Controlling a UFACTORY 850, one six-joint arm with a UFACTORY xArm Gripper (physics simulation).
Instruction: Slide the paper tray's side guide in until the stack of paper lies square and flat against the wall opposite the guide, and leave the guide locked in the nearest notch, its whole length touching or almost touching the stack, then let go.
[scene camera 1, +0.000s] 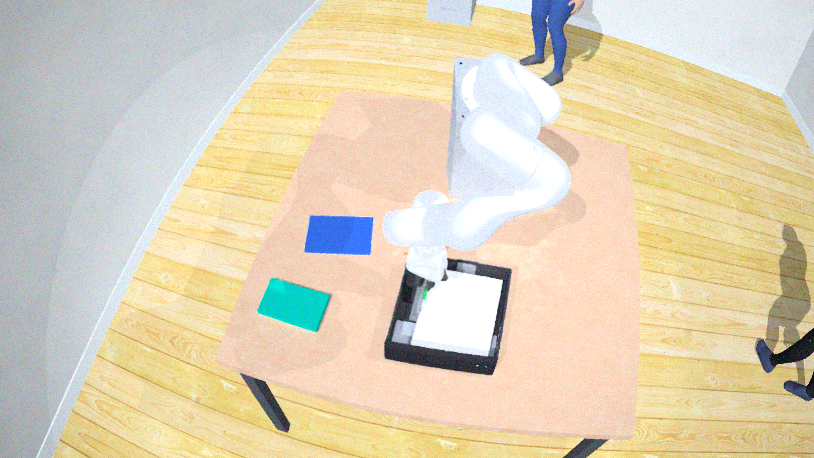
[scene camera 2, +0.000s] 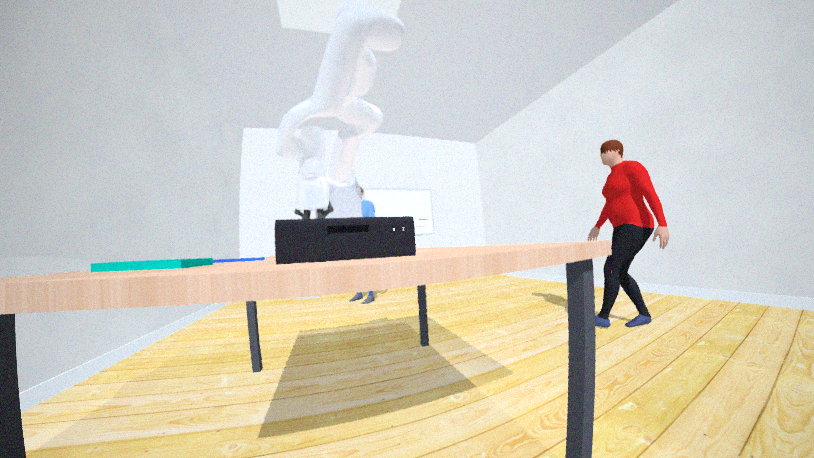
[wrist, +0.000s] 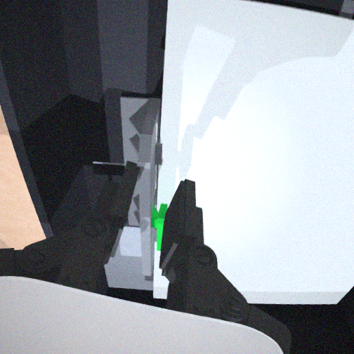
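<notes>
The black paper tray (scene camera 1: 441, 362) (scene camera 2: 347, 247) stands on the table. Its white paper stack (scene camera 1: 458, 316) (wrist: 270, 180) lies flat, its right edge close to the right wall in scene camera 1; a narrow grey strip shows at the near right corner, and contact is unclear. The grey side guide (scene camera 1: 417, 305) (wrist: 147, 250) stands upright along the stack's left edge, almost parallel, with a thin dark line between them. My gripper (scene camera 1: 430, 286) (scene camera 2: 313, 215) (wrist: 153, 190) is shut on the guide, its green tab (scene camera 1: 425, 295) (wrist: 160, 235) beside the right finger. The notch engagement is hidden.
A blue flat block (scene camera 1: 339, 234) and a teal block (scene camera 1: 294, 304) (scene camera 2: 136, 265) lie left of the tray on the table (scene camera 1: 560, 370) (scene camera 2: 483, 256). The robot base stands behind the tray. A person in red (scene camera 2: 629, 193) stands on the floor beyond the table.
</notes>
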